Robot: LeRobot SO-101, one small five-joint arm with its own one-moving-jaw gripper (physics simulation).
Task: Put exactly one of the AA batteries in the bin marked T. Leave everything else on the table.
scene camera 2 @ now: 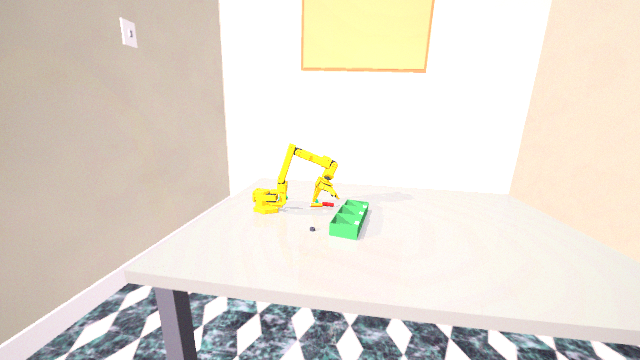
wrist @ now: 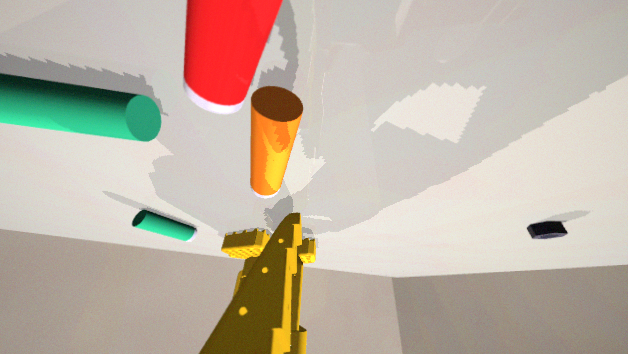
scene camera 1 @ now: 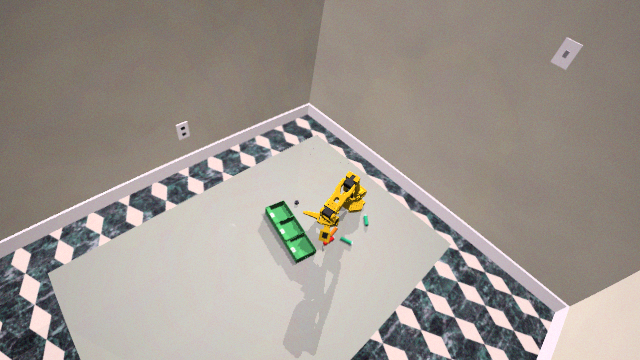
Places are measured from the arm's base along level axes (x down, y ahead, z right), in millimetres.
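Pixels of known places: hand, tool point: point(scene camera 2: 313, 201) point(wrist: 301, 224) point(scene camera 1: 332, 225); arm's base, link origin: point(scene camera 2: 273, 208) point(scene camera 1: 348, 205).
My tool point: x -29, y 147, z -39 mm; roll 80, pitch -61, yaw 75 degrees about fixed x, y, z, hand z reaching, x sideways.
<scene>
For each thing: its top centre in the pictures, then the offset to it from my tool point. Level surfaces: height alone.
- red battery, top centre: point(wrist: 225, 5) point(scene camera 2: 327, 202) dx +14, dy +49, dz -37 mm
- green battery, top centre: point(wrist: 38, 123) point(scene camera 1: 346, 240) dx +14, dy -5, dz -81 mm
- green three-compartment bin tray, top centre: point(scene camera 2: 351, 210) point(scene camera 1: 290, 227) dx -11, dy +144, dz +89 mm
- small black nut, top centre: point(wrist: 549, 236) point(scene camera 2: 312, 227) point(scene camera 1: 296, 201) dx +20, dy +25, dz +183 mm
- table, surface height: dx +29 mm
A red battery point(scene camera 1: 328, 241) point(scene camera 2: 328, 204) point(wrist: 225, 50) and a thinner orange one point(scene camera 1: 333, 231) point(scene camera 2: 316, 204) point(wrist: 272, 145) lie close together on the table. One green battery point(scene camera 1: 346, 241) point(wrist: 65, 107) lies beside them; another green one point(scene camera 1: 366, 220) point(wrist: 165, 225) lies nearer the arm's base. My gripper point(scene camera 1: 317, 223) point(scene camera 2: 326, 199) point(wrist: 296, 221) is fully open and empty. In the wrist view its fixed jaw's tip shows just short of the orange battery's near end. The green three-compartment bin tray point(scene camera 1: 296, 237) point(scene camera 2: 344, 230) stands beside the gripper; its white labels are too small to read.
A small black nut point(scene camera 1: 296, 202) point(scene camera 2: 312, 229) point(wrist: 547, 230) lies beside the tray's end. The table point(scene camera 1: 190, 260) point(scene camera 2: 425, 265) meets the tiled floor at its edges. Room walls rise behind the arm's base.
</scene>
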